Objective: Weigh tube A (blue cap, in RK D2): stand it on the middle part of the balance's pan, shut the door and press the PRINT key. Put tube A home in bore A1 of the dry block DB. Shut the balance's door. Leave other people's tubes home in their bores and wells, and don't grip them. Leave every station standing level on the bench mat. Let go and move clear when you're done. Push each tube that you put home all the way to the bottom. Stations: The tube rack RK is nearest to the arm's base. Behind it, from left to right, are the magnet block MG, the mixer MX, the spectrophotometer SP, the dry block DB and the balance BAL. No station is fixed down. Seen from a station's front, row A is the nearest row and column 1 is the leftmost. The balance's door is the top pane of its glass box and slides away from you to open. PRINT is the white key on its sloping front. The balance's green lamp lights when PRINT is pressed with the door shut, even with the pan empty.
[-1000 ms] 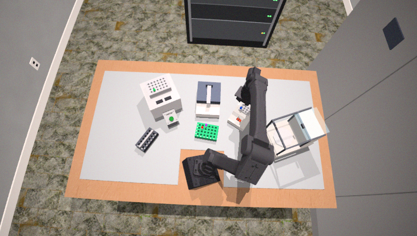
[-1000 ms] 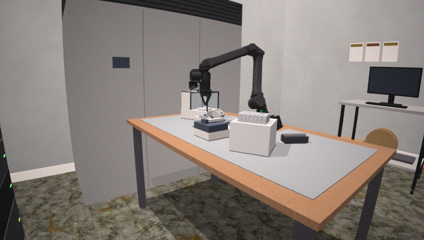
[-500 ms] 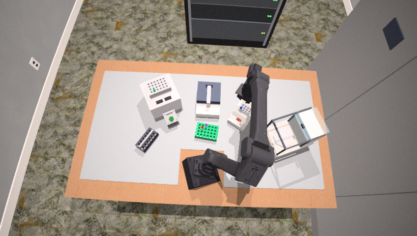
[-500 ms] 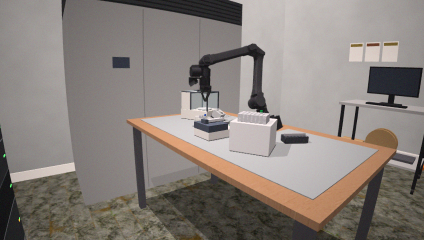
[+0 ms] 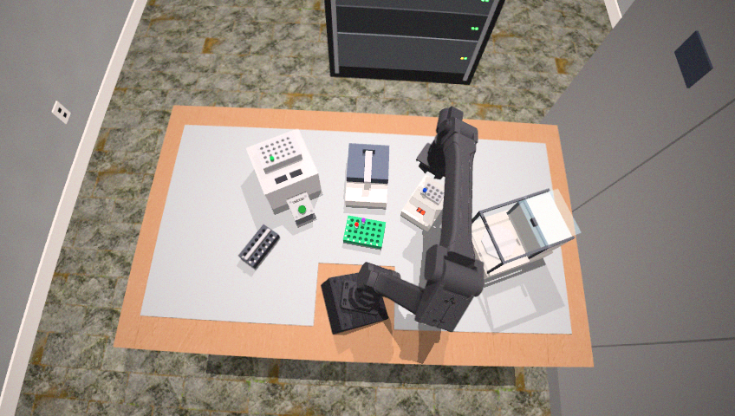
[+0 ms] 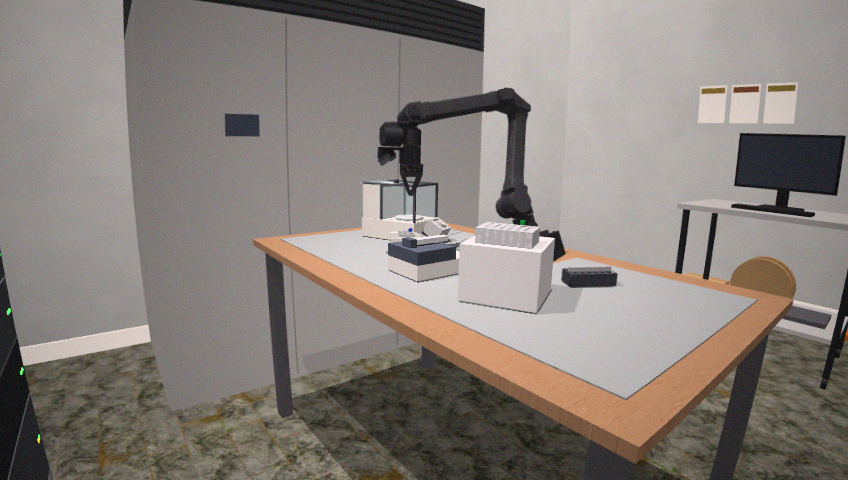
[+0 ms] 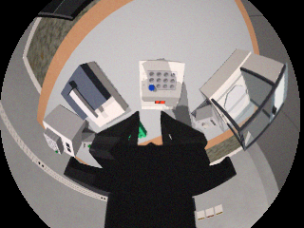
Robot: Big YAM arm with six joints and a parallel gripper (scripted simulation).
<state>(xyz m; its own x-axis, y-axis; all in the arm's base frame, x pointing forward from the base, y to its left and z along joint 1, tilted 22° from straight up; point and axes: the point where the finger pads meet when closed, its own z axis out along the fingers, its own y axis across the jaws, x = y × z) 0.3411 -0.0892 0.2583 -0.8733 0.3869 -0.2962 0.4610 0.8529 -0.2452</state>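
Right now the balance door is 110 mm behind my hand, 330 mm to the right of it and 10 mm above it. From my hand the other things lie so: green rack RK (150 mm behind, 180 mm to the left, 190 mm below); white print key (210 mm behind, 110 mm to the right, 130 mm below); dry block DB (20 mm behind, 20 mm to the right, 170 mm below).
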